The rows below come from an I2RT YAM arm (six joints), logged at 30 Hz.
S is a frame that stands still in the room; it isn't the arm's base.
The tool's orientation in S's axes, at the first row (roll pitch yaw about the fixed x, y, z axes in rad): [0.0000, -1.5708, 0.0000]
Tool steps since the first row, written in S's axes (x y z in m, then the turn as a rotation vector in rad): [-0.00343, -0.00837, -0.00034, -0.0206, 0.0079, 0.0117]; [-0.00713, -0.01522, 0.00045, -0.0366, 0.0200, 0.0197]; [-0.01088, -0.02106, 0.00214, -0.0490, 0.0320, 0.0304]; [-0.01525, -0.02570, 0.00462, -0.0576, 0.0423, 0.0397]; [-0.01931, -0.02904, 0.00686, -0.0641, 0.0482, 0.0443]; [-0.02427, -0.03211, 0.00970, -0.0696, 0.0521, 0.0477]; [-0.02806, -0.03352, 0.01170, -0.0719, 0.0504, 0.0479]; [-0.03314, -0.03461, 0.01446, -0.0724, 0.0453, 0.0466]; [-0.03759, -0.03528, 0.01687, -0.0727, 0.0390, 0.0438]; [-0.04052, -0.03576, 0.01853, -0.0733, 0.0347, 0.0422]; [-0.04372, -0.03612, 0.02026, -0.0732, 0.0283, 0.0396]
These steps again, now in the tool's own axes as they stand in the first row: [-0.00034, -0.00837, 0.00343, 0.0117, 0.0079, 0.0206]; [0.00045, -0.01522, 0.00713, 0.0197, 0.0200, 0.0366]; [0.00214, -0.02106, 0.01088, 0.0304, 0.0320, 0.0490]; [0.00462, -0.02570, 0.01525, 0.0397, 0.0423, 0.0576]; [0.00686, -0.02904, 0.01931, 0.0443, 0.0482, 0.0641]; [0.00970, -0.03211, 0.02427, 0.0477, 0.0521, 0.0696]; [0.01170, -0.03352, 0.02806, 0.0479, 0.0504, 0.0719]; [0.01446, -0.03461, 0.03314, 0.0466, 0.0453, 0.0724]; [0.01687, -0.03528, 0.03759, 0.0438, 0.0390, 0.0727]; [0.01853, -0.03576, 0.04052, 0.0422, 0.0347, 0.0733]; [0.02026, -0.03612, 0.04372, 0.0396, 0.0283, 0.0732]
